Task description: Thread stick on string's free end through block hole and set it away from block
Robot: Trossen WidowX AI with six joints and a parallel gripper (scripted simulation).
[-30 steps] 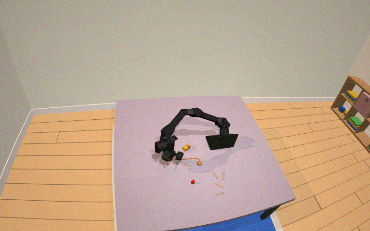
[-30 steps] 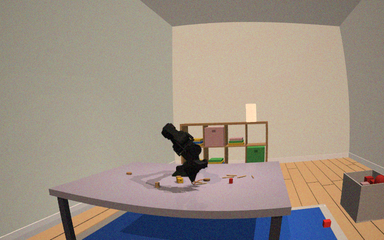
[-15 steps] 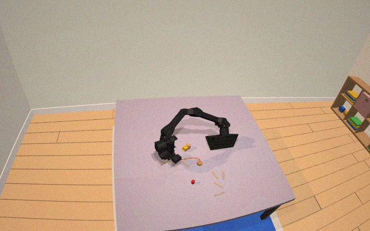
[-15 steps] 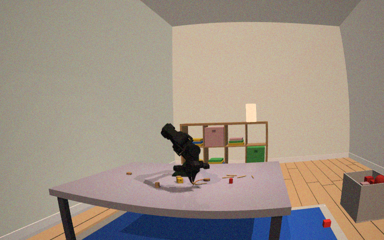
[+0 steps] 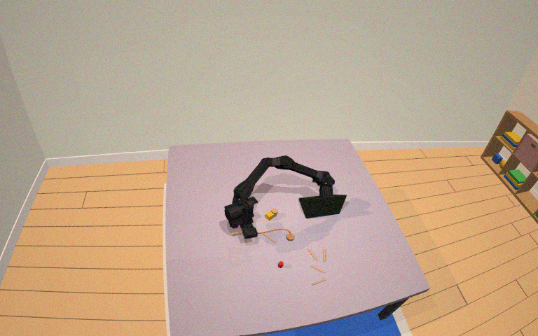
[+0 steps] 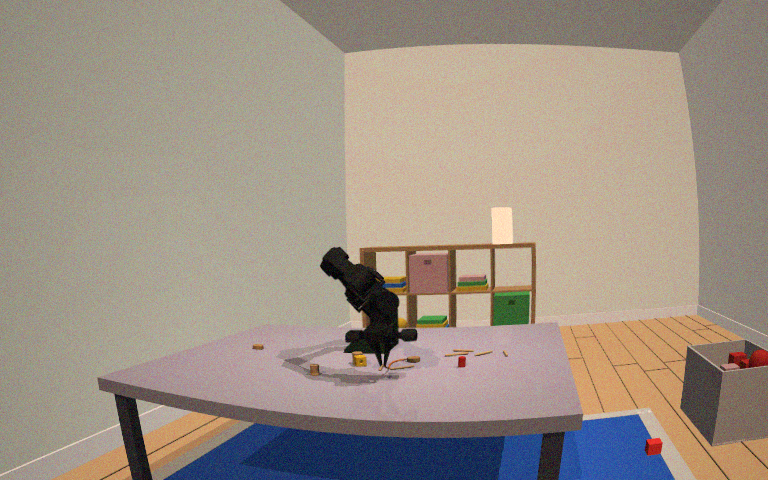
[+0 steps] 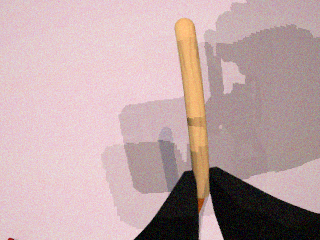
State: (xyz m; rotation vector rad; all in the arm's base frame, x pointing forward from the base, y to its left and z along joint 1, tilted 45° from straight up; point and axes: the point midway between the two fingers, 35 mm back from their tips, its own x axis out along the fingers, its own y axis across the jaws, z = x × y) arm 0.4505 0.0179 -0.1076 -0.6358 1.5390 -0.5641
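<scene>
The yellow block is 150 mm behind my gripper tip, 100 mm to the right of it and 20 mm below it. Also, from my gripper tip: wooden cylinder: 180 mm behind, 110 mm to the right, 20 mm below; red piece: 120 mm behind, 210 mm to the left, 20 mm below.
</scene>
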